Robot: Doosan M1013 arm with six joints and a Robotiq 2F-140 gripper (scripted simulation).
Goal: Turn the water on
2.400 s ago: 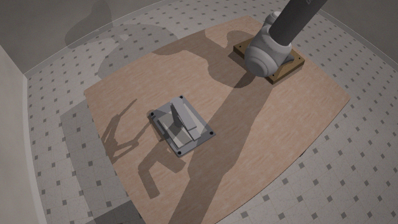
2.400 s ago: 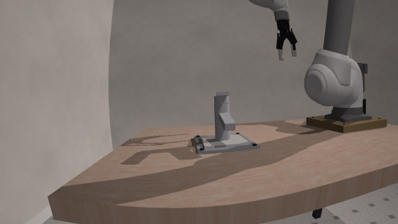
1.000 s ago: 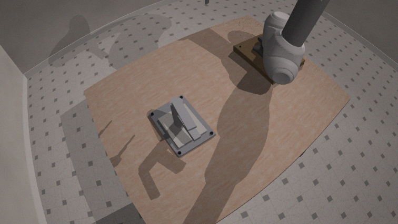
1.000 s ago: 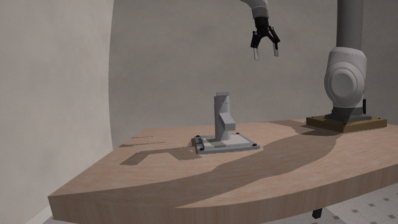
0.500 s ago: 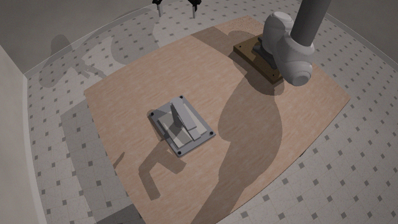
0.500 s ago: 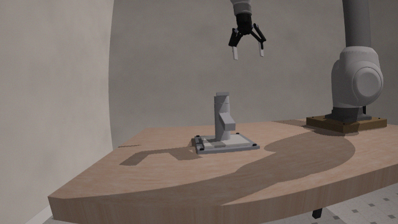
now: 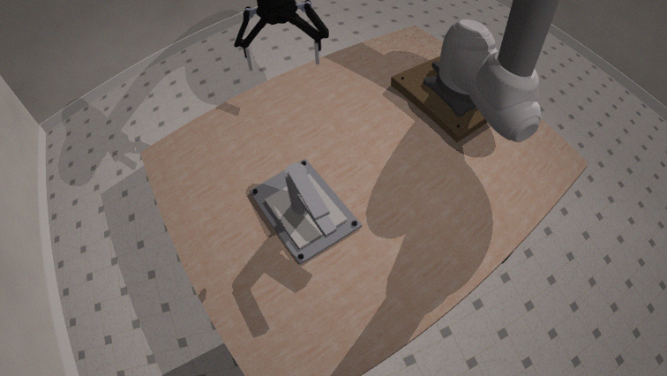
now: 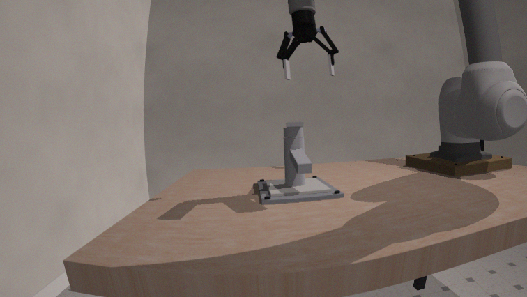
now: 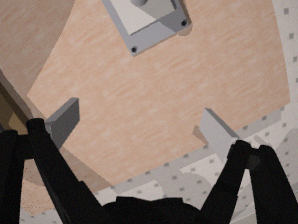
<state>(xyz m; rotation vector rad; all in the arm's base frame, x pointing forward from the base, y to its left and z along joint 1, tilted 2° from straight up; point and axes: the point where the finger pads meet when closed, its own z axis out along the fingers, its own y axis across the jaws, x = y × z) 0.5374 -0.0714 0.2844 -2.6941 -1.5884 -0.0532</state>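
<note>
Right now my hand is 70 mm short of the lever, 230 mm to the right of it and 160 mm above it. Round my hand: grey tap 70 mm ahead, 200 mm to the left, 210 mm below.
</note>
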